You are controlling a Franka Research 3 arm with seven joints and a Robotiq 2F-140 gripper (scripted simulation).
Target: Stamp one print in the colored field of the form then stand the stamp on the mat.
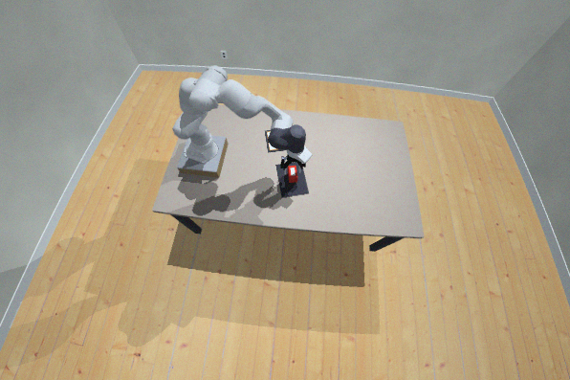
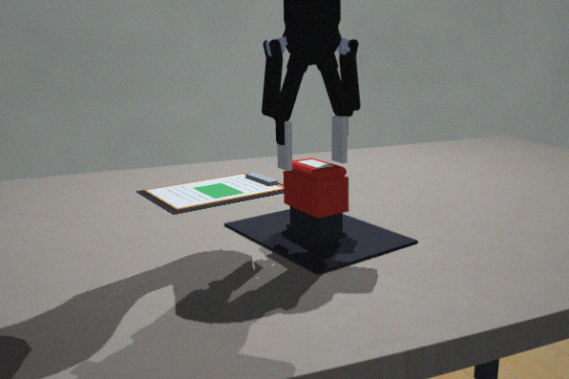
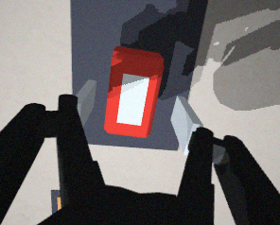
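Now: hand 8 cm above the stamp. Round my hand: form: 29 cm to the left, 12 cm below, 8 cm behind; dark mat: 13 cm below.
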